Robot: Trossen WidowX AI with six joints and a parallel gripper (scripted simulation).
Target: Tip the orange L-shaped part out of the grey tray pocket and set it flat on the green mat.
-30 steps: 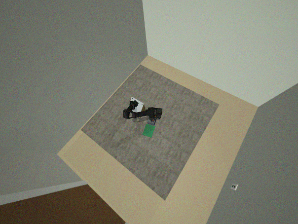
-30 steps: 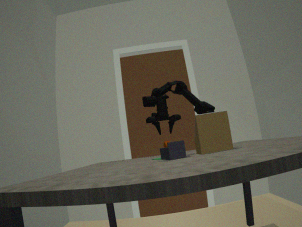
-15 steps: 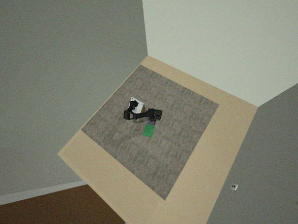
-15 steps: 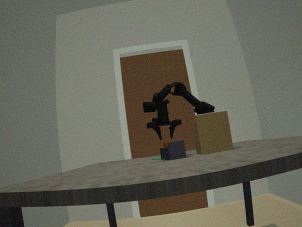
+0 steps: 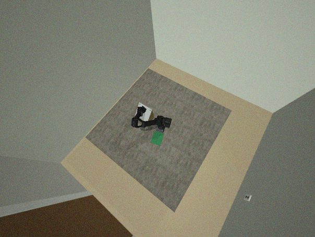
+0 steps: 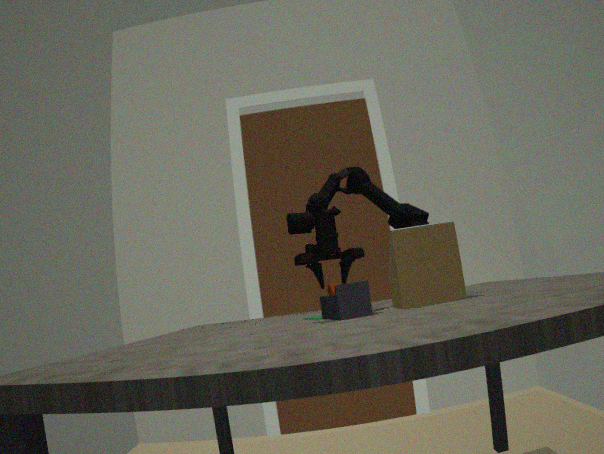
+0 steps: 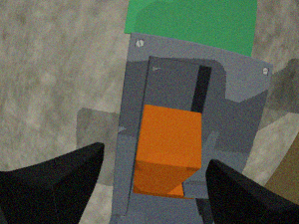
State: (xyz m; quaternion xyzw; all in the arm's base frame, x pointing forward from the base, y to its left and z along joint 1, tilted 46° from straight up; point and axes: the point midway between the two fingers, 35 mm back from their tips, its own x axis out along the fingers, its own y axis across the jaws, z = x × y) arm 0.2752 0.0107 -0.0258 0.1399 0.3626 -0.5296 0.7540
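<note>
My gripper tip is 30 mm past the orange L-shaped part, 20 mm to the right of it and 40 mm above it. The rest, counted from my gripper tip: green mat: 40 mm ahead, 140 mm to the right, 100 mm below.
</note>
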